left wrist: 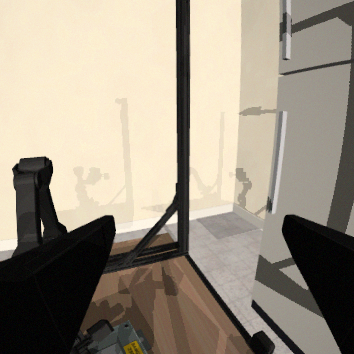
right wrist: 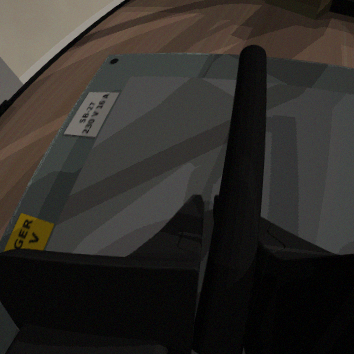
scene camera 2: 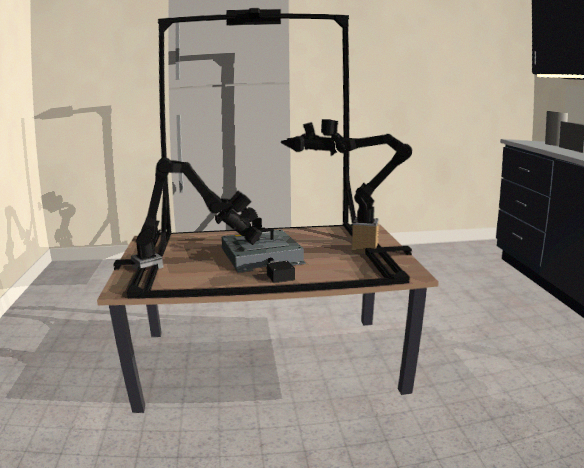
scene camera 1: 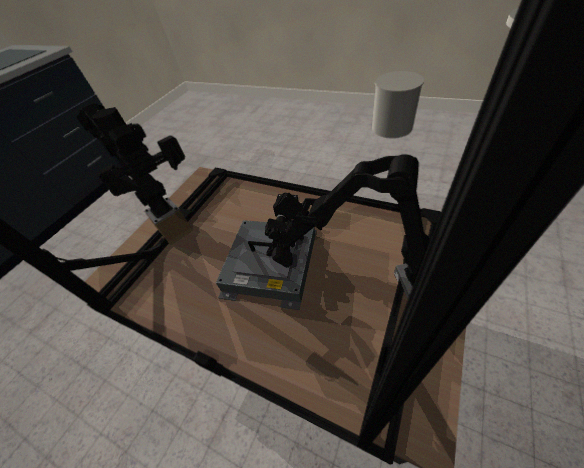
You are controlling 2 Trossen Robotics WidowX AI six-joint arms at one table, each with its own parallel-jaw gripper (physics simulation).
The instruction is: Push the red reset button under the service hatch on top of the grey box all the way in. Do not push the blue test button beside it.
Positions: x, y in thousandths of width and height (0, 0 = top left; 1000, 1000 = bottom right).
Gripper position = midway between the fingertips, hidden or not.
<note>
My left gripper (scene camera 1: 271, 379) is open and holds nothing. My right gripper (scene camera 1: 458, 544) carries a service hatch (scene camera 1: 432, 557), which touches nothing else.
The service hatch is seen too in the right wrist view (right wrist: 770, 425). My left gripper shows as well in the left wrist view (left wrist: 564, 631). My right gripper is seen too in the right wrist view (right wrist: 583, 575).
</note>
